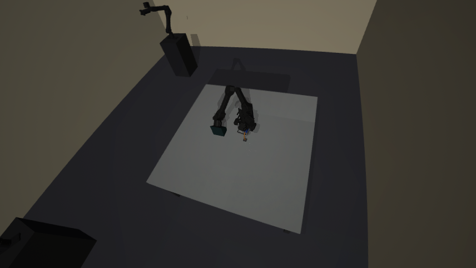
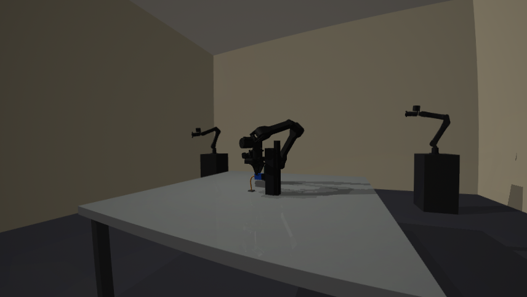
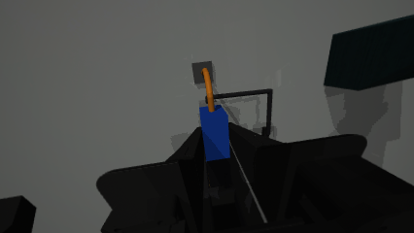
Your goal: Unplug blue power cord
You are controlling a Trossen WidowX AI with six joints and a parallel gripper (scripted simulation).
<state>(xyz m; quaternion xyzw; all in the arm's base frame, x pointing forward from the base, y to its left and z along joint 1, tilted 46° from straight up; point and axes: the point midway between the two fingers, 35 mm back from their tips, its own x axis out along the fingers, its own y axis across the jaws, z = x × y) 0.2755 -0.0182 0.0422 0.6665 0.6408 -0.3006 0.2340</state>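
Right now the blue plug is 30 mm to the left of my gripper tip.
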